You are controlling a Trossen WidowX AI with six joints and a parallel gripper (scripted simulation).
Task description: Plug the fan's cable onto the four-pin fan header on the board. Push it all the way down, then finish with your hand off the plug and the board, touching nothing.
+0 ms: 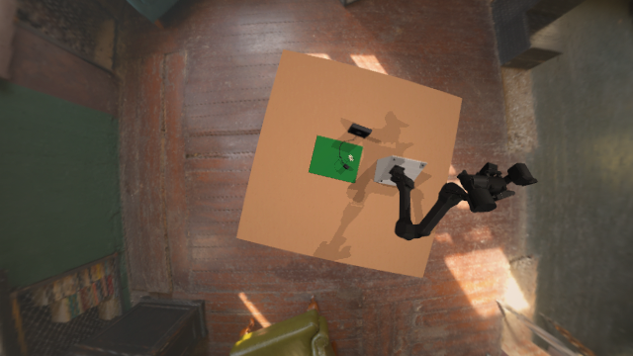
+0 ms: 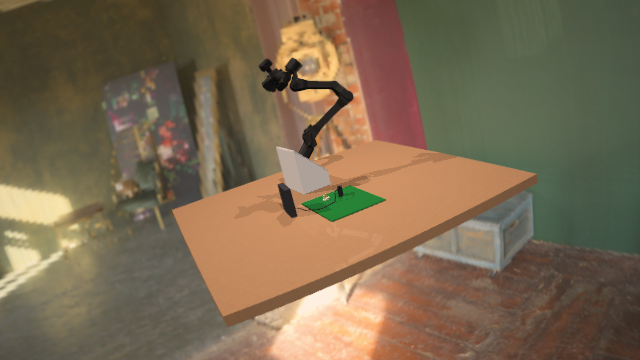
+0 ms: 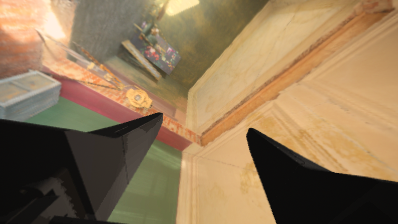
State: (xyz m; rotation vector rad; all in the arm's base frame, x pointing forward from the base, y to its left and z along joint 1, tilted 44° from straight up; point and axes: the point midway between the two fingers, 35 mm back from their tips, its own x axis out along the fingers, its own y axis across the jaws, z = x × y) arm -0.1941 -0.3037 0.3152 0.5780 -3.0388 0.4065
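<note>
The black fan plug is 540 mm ahead of my gripper tip, 60 mm to the left of it and 550 mm below it. From my gripper tip the other things lie so: black fan 530 mm ahead, 170 mm to the right, 510 mm below; green board 610 mm ahead, 30 mm to the left, 580 mm below.
</note>
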